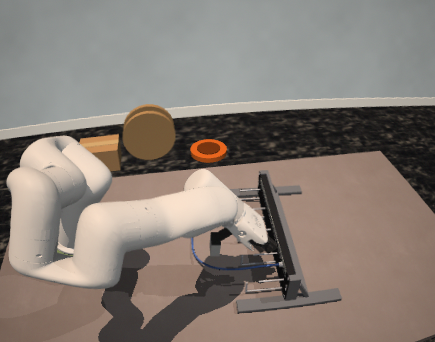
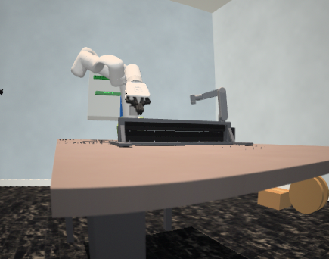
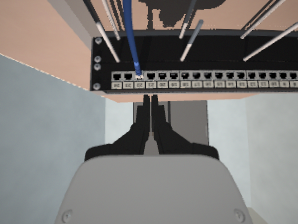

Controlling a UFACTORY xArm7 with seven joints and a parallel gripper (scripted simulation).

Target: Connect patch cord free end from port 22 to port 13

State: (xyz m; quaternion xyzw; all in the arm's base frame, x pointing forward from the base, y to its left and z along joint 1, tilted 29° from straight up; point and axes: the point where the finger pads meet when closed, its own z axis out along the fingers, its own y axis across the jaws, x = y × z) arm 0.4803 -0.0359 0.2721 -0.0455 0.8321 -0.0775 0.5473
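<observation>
Now: the cord plug 190 mm behind my hand, 370 mm to the left of it and 140 mm below it.
</observation>
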